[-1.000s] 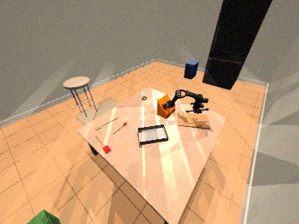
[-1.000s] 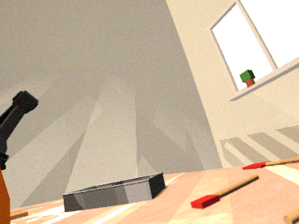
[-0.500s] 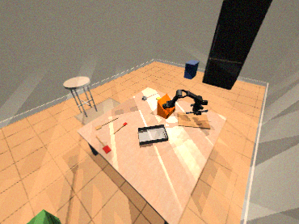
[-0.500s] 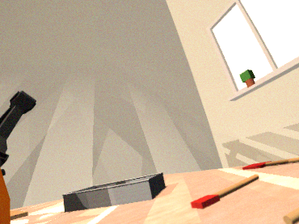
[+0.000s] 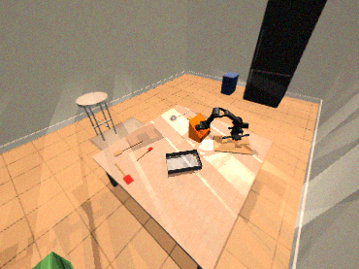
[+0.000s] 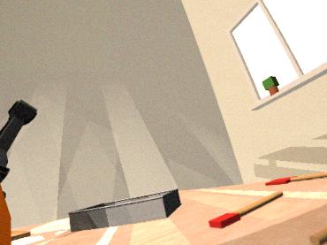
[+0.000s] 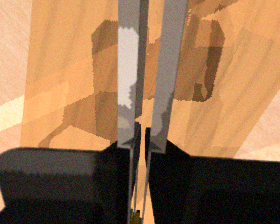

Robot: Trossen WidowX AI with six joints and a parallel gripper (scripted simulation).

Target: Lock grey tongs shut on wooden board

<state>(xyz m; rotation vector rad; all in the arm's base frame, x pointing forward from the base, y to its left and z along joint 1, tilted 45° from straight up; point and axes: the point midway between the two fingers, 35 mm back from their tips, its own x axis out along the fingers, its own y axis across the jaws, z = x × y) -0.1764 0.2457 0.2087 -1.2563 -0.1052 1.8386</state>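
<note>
Right now the wooden board is 6 cm below my gripper tip. From my gripper tip the other things lie so: roasting tin: 52 cm ahead, 19 cm to the right, 4 cm below.
</note>
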